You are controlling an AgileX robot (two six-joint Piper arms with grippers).
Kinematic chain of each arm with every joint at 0, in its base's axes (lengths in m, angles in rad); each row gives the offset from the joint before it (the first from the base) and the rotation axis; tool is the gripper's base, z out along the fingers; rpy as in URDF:
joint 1: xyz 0 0 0.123 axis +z
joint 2: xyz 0 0 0 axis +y
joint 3: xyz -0.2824 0 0.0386 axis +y
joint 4: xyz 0.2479 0 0.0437 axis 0.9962 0 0.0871
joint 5: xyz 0 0 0 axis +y
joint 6: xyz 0.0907 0 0.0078 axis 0.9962 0 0.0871
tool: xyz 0 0 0 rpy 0 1.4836 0
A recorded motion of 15 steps. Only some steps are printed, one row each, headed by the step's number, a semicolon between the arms.
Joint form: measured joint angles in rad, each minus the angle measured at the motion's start. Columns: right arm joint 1, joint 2, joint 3, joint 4, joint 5, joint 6; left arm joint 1, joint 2, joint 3, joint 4, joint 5, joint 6.
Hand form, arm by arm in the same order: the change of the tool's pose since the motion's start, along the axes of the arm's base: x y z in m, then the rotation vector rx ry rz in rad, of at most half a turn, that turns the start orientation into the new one. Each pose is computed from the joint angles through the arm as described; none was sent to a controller.
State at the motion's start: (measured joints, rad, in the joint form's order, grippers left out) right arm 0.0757 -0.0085 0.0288 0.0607 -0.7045 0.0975; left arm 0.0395 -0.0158 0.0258 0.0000 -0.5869 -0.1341
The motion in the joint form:
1: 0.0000 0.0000 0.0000 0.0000 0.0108 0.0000; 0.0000 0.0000 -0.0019 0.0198 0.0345 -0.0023
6: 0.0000 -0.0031 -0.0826 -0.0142 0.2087 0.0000; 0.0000 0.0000 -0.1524 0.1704 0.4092 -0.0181
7: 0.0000 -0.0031 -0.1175 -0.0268 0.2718 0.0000; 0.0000 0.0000 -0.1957 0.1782 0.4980 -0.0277
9: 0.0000 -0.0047 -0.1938 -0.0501 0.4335 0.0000; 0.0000 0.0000 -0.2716 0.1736 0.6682 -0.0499
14: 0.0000 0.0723 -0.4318 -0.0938 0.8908 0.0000; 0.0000 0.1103 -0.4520 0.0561 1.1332 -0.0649
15: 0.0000 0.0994 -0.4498 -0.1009 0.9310 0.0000; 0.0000 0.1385 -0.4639 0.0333 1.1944 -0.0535
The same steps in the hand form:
1: 0.0007 0.0001 -0.0007 -0.0009 0.0107 0.0007; 0.0017 -0.0009 -0.0019 0.0166 0.0333 0.0005
6: 0.0028 0.0018 0.0118 -0.0245 0.1212 0.0096; 0.0029 -0.0026 0.0169 0.1342 0.2621 0.0506
7: 0.0020 0.0024 0.0183 -0.0393 0.1484 0.0093; 0.0008 -0.0014 0.0235 0.1268 0.3072 0.0600
9: 0.0000 0.0033 0.0301 -0.0685 0.2303 0.0070; -0.0042 0.0011 0.0331 0.0887 0.3996 0.0683
14: -0.0033 0.0028 0.0636 -0.1260 0.5237 -0.0092; -0.0043 0.0025 0.0441 -0.0559 0.7889 0.0242
15: 0.0004 0.0028 0.0648 -0.1347 0.5726 -0.0129; -0.0015 0.0017 0.0413 -0.0650 0.8665 0.0130

